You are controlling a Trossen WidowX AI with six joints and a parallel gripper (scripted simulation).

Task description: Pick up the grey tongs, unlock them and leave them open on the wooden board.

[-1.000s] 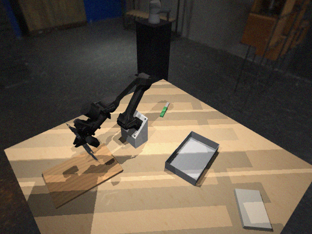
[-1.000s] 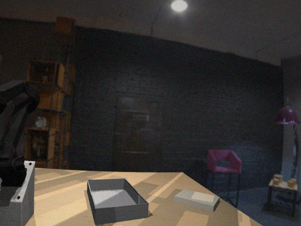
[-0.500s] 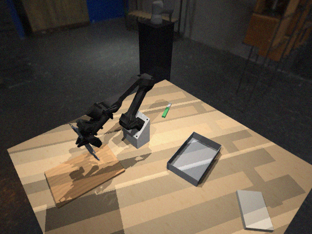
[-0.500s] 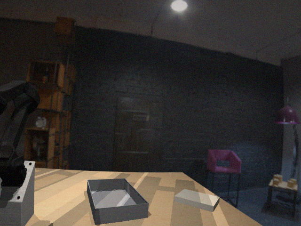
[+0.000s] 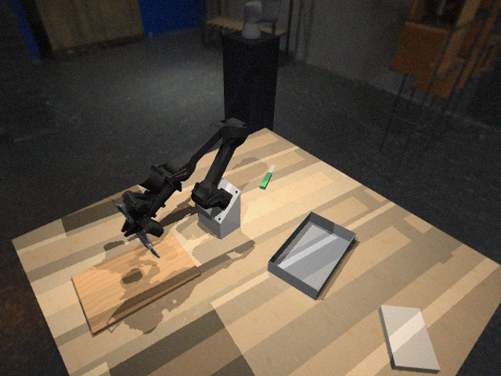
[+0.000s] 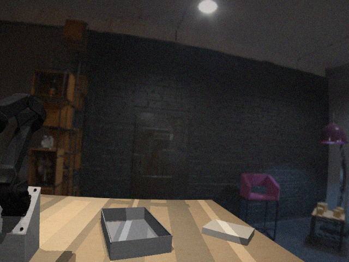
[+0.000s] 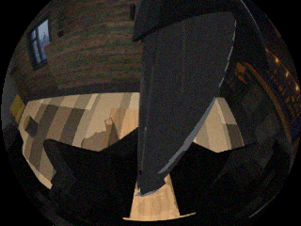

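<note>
My gripper tip is 21 cm above the wooden board. Also, from my gripper tip: white flat block: 75 cm ahead, 45 cm to the left, 21 cm below; then grey roasting tin: 49 cm to the left, 37 cm ahead, 19 cm below.
</note>
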